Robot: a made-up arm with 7 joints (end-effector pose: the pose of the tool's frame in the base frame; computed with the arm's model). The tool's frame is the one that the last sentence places.
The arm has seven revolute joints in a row. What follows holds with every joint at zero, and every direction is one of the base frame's. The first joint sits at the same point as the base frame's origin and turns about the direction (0, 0.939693, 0.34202). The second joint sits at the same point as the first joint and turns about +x. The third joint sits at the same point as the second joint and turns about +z. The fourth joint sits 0.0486 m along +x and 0.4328 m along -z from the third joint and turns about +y. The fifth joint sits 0.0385 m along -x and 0.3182 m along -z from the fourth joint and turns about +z. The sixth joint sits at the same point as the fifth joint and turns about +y. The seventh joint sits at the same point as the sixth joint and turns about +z. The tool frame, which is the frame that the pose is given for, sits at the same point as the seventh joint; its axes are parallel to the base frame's.
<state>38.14 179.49 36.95 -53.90 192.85 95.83 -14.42</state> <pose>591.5 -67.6 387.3 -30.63 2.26 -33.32</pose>
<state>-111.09 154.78 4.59 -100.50 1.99 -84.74 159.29</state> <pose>-422.9 176.9 309.7 5.05 -94.10 -80.68</pose>
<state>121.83 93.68 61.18 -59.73 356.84 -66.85 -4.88</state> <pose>-9.7 692.2 74.8 20.67 -24.78 -97.82</pose>
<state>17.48 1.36 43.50 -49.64 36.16 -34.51 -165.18</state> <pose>-23.6 207.9 -688.1 73.50 32.04 -68.76</pose>
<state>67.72 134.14 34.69 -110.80 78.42 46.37 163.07</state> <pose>419.7 276.9 -56.4 1.80 -24.86 113.16</pose>
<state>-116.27 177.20 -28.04 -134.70 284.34 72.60 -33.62</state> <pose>-264.0 151.9 232.8 -112.13 -61.53 -78.70</pose>
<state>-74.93 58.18 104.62 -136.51 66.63 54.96 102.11</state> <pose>-16.7 368.8 56.8 113.73 97.29 17.01</pose>
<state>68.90 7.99 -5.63 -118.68 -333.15 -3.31 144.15</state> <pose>-155.8 54.3 -437.2 -78.58 -28.69 154.97</pose>
